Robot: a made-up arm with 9 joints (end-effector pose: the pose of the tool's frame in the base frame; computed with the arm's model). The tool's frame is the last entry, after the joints. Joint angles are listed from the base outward.
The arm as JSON. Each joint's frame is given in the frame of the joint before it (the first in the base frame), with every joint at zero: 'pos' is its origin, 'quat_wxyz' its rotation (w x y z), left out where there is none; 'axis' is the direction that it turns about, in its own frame. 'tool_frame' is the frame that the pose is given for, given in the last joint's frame.
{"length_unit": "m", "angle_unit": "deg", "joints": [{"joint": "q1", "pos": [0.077, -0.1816, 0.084], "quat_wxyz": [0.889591, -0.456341, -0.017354, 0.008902], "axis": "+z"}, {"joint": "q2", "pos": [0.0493, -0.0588, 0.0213], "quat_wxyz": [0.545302, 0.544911, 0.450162, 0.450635], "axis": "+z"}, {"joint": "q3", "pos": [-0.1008, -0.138, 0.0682], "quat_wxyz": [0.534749, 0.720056, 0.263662, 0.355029], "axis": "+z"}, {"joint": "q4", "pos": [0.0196, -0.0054, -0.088], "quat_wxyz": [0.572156, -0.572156, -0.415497, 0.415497], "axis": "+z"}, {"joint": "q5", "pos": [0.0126, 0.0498, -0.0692], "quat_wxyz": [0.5, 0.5, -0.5, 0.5], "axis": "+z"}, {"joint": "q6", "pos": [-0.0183, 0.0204, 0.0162], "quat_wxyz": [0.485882, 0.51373, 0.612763, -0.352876], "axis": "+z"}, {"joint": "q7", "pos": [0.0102, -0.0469, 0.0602], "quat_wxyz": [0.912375, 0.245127, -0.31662, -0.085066], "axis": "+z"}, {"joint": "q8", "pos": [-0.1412, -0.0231, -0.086], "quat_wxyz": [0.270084, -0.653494, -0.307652, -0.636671], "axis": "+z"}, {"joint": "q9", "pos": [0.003, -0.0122, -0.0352], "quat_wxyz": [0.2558, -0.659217, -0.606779, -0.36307], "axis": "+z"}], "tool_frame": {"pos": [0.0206, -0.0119, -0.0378], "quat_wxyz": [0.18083, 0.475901, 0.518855, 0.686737]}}
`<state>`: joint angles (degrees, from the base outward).
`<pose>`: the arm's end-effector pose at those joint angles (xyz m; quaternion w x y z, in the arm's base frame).
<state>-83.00 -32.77 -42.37 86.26 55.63 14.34 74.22 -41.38 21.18</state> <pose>-0.0901 0.0284 0.1057 0.6998 0.1955 -0.0845 0.6818</pose>
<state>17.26 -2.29 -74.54 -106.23 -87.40 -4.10 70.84 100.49 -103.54</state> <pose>0.2348 -0.2443 0.3953 0.7773 0.4142 0.4539 -0.1349</pose>
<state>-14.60 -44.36 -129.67 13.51 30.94 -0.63 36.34 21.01 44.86</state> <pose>-0.1051 -0.3506 0.3852 0.1605 -0.0617 0.8621 0.4767</pose>
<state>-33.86 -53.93 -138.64 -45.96 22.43 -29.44 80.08 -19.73 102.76</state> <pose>-0.2686 -0.2829 0.3814 0.1071 -0.2157 -0.7356 0.6332</pose>
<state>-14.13 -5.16 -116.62 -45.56 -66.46 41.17 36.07 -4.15 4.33</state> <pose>0.1057 -0.4446 0.3841 0.3696 0.2138 -0.8694 -0.2486</pose>
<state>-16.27 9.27 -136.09 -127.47 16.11 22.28 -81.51 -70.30 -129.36</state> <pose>0.1031 -0.3452 0.2939 0.4575 0.5427 0.1055 -0.6965</pose>
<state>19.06 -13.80 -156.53 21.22 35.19 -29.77 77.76 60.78 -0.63</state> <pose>0.1340 -0.5428 0.3448 0.0358 0.4824 0.4336 0.7603</pose>
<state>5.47 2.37 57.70 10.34 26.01 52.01 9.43 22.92 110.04</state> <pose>0.3767 -0.2493 0.1878 0.5755 0.5129 0.5406 0.3369</pose>
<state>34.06 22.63 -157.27 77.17 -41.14 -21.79 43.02 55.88 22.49</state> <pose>0.1839 -0.4111 -0.0136 0.4929 -0.2003 0.5817 -0.6152</pose>
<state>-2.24 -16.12 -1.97 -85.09 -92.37 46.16 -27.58 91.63 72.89</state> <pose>0.1244 -0.2742 0.2899 0.0143 0.3314 -0.0054 0.9434</pose>
